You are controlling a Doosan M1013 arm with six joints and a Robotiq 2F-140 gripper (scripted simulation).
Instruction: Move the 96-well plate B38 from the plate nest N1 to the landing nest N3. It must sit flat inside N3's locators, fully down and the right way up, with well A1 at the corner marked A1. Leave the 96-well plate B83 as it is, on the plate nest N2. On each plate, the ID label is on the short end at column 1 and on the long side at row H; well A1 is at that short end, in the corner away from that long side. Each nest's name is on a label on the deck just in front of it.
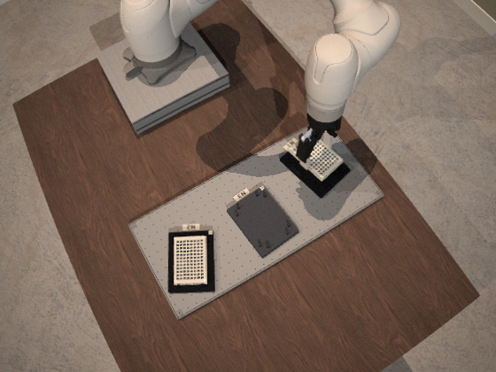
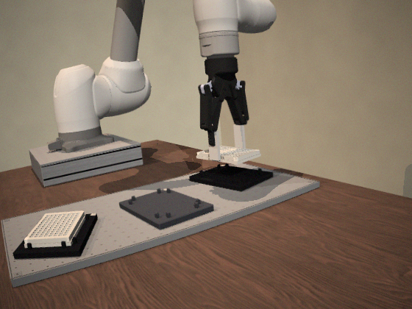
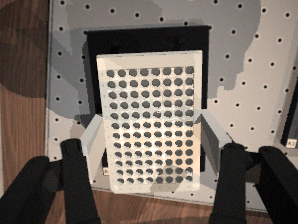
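The white 96-well plate B38 lies 20 mm below my hand. Round my hand: N1 label: 90 mm behind, 80 mm below; dark grey landing nest N3: 30 mm ahead, 220 mm to the right, 80 mm below; black plate nest N1: 80 mm below.
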